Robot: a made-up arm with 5 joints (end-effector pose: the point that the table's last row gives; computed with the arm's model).
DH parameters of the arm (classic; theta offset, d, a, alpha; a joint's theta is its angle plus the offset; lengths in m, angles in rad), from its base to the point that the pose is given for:
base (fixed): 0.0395 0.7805 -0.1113 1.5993
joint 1: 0 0.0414 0.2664 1.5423
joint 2: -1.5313 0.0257 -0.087 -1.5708
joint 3: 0 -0.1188 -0.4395 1.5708
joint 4: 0 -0.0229 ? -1.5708
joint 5: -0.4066 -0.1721 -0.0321 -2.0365
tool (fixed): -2.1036 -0.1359 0 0
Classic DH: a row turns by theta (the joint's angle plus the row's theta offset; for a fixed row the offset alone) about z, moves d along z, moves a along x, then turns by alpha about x.
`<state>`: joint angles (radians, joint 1 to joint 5).
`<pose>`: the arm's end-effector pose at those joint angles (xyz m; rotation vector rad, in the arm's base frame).
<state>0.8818 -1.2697 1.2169 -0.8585 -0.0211</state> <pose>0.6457 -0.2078 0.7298 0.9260 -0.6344 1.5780</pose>
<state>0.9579 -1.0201 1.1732 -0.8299 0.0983</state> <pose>0.6137 -0.2665 0.7558 0.9402 -0.7934 1.4366</pose>
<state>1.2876 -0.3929 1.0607 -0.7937 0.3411</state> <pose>0.5043 -0.3534 0.8315 0.9991 -1.3542 1.1746</pose>
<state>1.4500 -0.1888 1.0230 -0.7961 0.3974</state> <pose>0.4681 -0.3576 0.8647 1.0186 -1.6009 1.1304</pose>
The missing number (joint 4, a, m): -0.0318
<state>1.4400 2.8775 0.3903 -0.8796 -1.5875</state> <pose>0.0701 0.6421 0.9743 -0.4085 0.3396 -2.2383</pose>
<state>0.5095 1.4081 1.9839 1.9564 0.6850</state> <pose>0.3658 0.0870 0.7233 -1.9666 -1.1480 1.3874</pose>
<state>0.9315 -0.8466 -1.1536 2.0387 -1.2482</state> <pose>-0.1711 -0.2924 1.1070 -0.8637 -1.0549 -2.6455</pose>
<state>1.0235 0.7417 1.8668 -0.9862 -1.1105</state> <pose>0.5646 0.0351 0.6765 0.8962 -2.4251 -1.2565</pose>
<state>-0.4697 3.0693 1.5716 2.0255 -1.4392</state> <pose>0.1500 0.1495 0.3023 -1.3948 -0.6941 2.5414</pose>
